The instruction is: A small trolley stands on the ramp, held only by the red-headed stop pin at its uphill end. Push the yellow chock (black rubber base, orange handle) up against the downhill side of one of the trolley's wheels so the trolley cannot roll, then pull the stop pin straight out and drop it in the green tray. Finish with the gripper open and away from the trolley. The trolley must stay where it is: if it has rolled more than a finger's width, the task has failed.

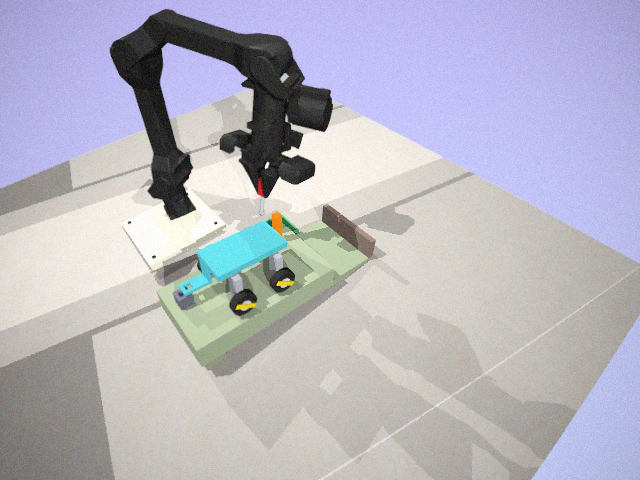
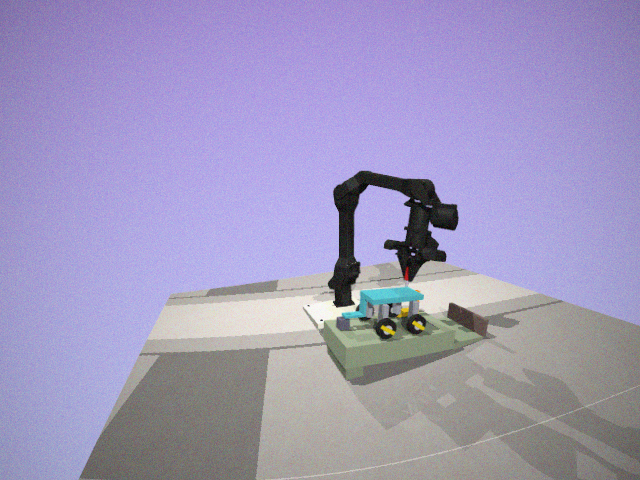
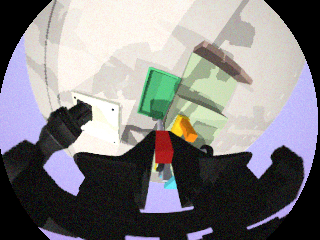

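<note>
My gripper (image 1: 263, 195), also visible at (image 2: 407, 280) and (image 3: 161, 134), is holding a red-headed stop pin. There's a cyan-topped trolley (image 1: 225, 258), and you'd find it at (image 2: 390, 300) as well. And I can see a pale green ramp (image 1: 209, 328), which is also there at (image 2: 359, 346) and (image 3: 207, 122).
</note>
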